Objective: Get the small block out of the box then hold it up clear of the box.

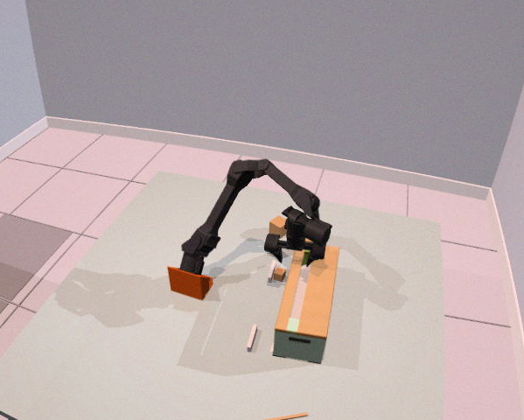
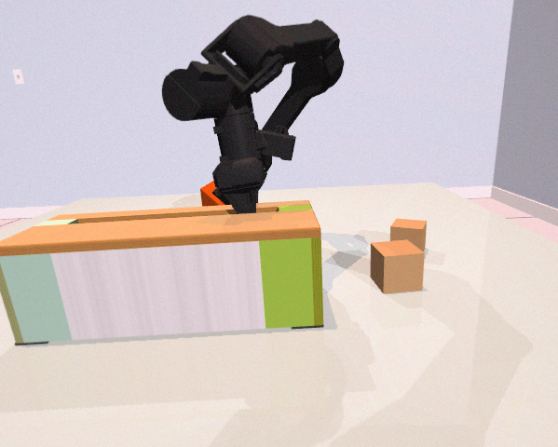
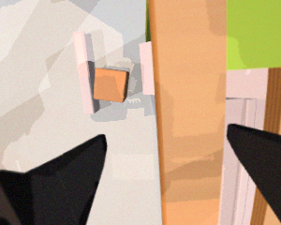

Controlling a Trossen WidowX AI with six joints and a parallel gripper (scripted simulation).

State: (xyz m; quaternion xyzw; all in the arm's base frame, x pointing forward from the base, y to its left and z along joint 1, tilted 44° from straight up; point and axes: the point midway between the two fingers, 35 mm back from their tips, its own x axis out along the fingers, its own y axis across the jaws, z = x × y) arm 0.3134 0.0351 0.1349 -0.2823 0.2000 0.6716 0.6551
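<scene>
Now: gripper tip 80 mm above the tan block, 40 mm past it and 30 mm to the right of it. Round my gripper tip: long box 110 mm to the right, 40 mm below, 40 mm ahead.
</scene>
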